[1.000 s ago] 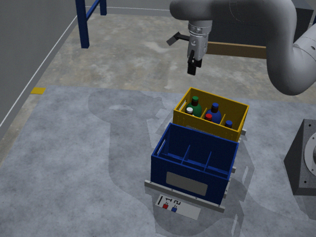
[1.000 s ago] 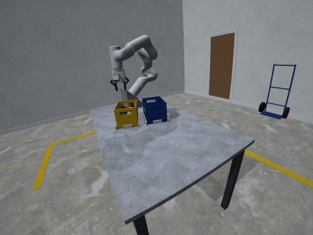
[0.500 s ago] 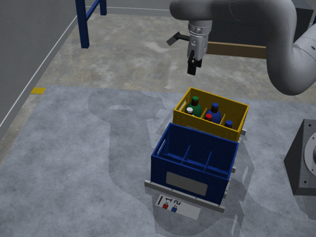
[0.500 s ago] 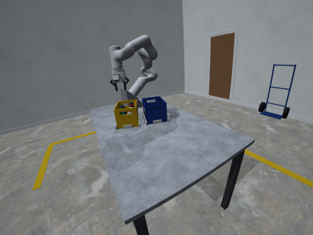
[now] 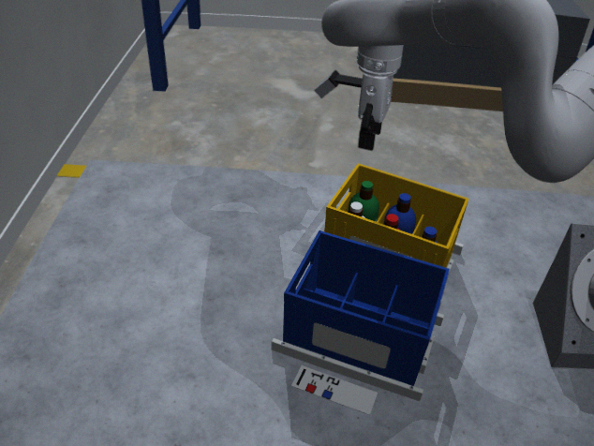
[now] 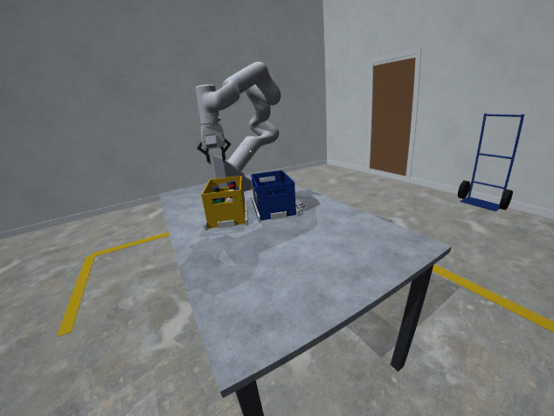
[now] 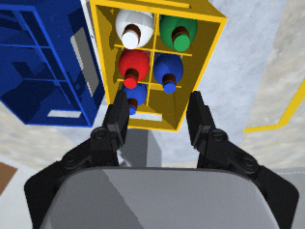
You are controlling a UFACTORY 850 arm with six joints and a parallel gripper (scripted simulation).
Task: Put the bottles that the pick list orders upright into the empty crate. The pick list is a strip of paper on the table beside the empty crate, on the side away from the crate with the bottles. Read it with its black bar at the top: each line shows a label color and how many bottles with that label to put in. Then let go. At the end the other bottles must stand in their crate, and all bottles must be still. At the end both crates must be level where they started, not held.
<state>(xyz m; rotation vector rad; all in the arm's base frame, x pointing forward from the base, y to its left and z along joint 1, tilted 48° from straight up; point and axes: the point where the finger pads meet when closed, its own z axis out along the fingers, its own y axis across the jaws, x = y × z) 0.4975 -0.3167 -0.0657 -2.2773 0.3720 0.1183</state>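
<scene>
The red-label bottle is 240 mm below my hand, 80 mm to the left of it and 60 mm behind it. The rest, counted from my hand: white-capped bottle (240 mm below, 40 mm to the left, 10 mm ahead); yellow crate (240 mm below, 80 mm behind, 40 mm to the left); green bottle (240 mm below, 40 mm to the right, 10 mm behind).
</scene>
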